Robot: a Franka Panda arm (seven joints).
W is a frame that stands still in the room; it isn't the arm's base.
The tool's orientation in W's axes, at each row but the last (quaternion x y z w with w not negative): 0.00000, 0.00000, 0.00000, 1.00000; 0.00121, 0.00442, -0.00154, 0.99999; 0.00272, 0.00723, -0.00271, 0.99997; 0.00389, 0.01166, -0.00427, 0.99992; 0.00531, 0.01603, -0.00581, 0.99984; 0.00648, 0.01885, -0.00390, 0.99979
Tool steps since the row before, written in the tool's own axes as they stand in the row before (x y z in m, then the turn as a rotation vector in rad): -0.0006, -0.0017, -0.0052, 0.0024, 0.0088, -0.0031; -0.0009, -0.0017, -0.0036, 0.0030, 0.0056, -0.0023; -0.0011, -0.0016, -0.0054, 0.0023, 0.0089, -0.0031; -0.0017, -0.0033, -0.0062, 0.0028, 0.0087, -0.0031; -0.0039, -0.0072, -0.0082, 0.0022, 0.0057, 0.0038; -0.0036, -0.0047, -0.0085, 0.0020, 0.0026, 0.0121
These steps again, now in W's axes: -0.0006, -0.0017, -0.0052, 0.0024, 0.0088, -0.0031; -0.0009, -0.0017, -0.0036, 0.0030, 0.0056, -0.0023; -0.0012, -0.0016, -0.0054, 0.0023, 0.0089, -0.0031; -0.0019, -0.0032, -0.0062, 0.0028, 0.0087, -0.0031; -0.0042, -0.0071, -0.0081, 0.0024, 0.0056, 0.0038; -0.0040, -0.0046, -0.0084, 0.0025, 0.0024, 0.0120
